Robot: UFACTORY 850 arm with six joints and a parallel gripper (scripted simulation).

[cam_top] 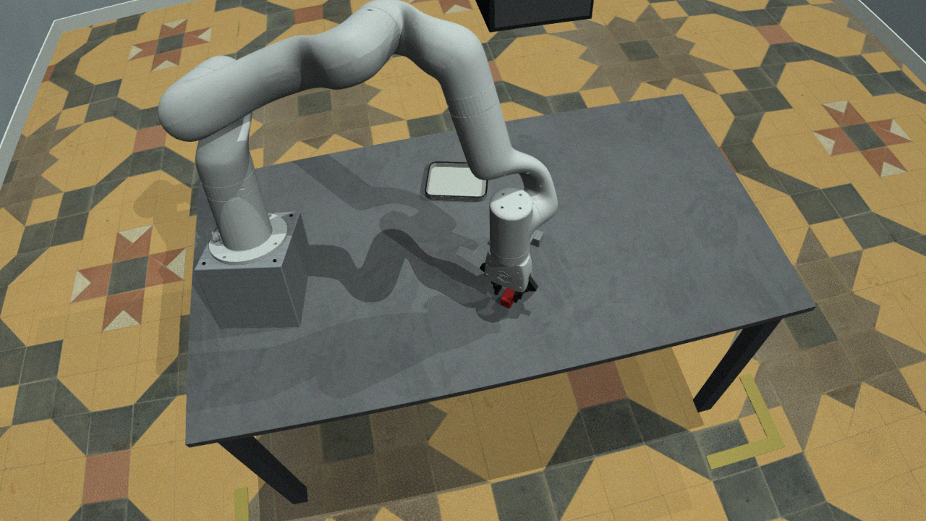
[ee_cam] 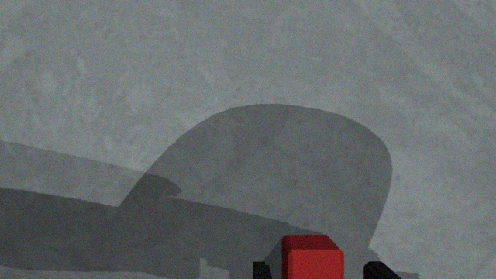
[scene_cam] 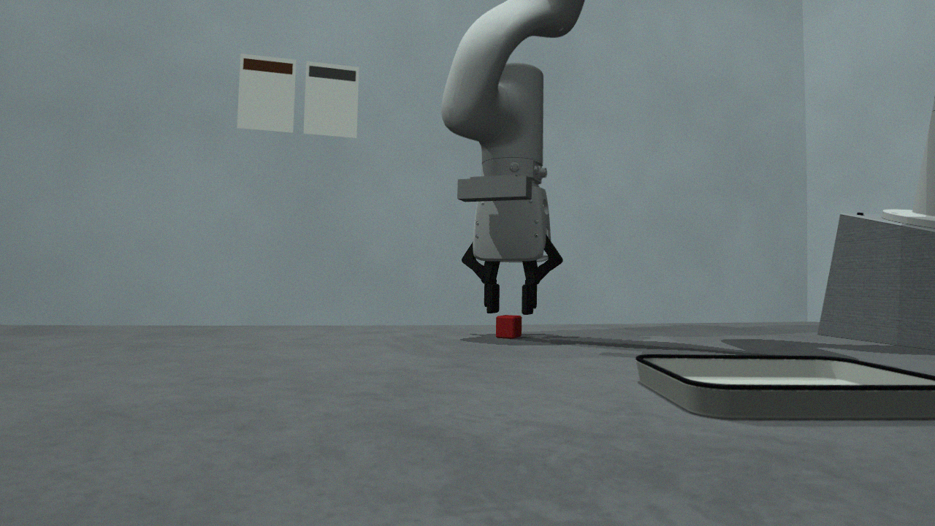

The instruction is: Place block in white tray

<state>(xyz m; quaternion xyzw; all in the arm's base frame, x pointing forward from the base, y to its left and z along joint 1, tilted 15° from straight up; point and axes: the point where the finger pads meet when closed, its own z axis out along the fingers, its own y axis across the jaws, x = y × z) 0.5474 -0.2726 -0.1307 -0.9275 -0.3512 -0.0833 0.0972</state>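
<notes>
Now: the red block 40 mm below my hand. From my hand the other things lie so: white tray 20 mm ahead, 410 mm to the left, 40 mm below.
</notes>
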